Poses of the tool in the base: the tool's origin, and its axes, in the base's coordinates. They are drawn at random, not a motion.
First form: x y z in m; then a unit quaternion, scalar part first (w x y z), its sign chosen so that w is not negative.
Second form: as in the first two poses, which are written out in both.
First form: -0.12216 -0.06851 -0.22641 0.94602 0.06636 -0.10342 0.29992
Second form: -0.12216 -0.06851 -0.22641 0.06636 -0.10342 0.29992 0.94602
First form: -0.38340 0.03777 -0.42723 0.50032 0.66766 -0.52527 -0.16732
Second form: -0.38340 0.03777 -0.42723 0.66766 -0.52527 -0.16732 0.50032
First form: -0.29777 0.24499 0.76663 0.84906 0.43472 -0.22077 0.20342
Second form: -0.29777 0.24499 0.76663 0.43472 -0.22077 0.20342 0.84906
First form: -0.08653 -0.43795 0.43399 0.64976 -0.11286 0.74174 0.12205
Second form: -0.08653 -0.43795 0.43399 -0.11286 0.74174 0.12205 0.64976
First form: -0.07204 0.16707 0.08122 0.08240 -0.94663 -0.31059 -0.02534
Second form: -0.07204 0.16707 0.08122 -0.94663 -0.31059 -0.02534 0.08240
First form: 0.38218 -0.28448 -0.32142 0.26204 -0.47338 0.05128 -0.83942
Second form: 0.38218 -0.28448 -0.32142 -0.47338 0.05128 -0.83942 0.26204
